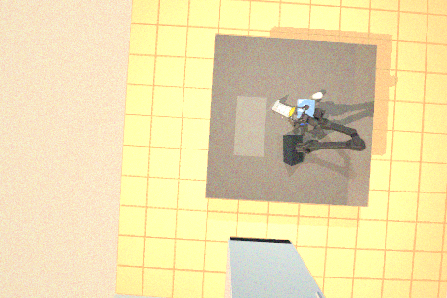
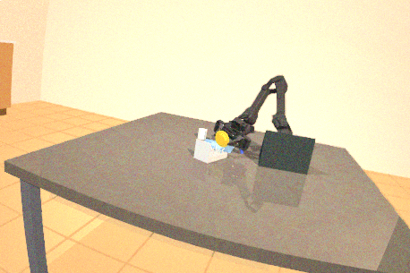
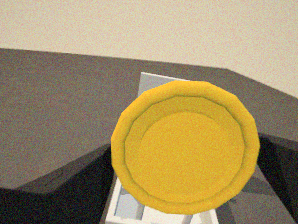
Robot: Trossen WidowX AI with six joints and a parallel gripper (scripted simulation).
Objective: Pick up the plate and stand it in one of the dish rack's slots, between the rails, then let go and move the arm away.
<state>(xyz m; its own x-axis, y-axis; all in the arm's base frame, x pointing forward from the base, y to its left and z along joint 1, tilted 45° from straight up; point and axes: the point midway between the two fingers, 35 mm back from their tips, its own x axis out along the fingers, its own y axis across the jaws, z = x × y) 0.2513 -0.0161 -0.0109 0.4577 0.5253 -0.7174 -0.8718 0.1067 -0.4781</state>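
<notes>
My gripper tip is 50 mm to the right of the white dish rack, 50 mm above it and 20 mm short of it. Round my gripper tip: blue spoon (150 mm to the right, 90 mm behind, 70 mm below); light blue mat (150 mm to the right, 70 mm below, 30 mm ahead); yellow plate (10 mm to the right).
</notes>
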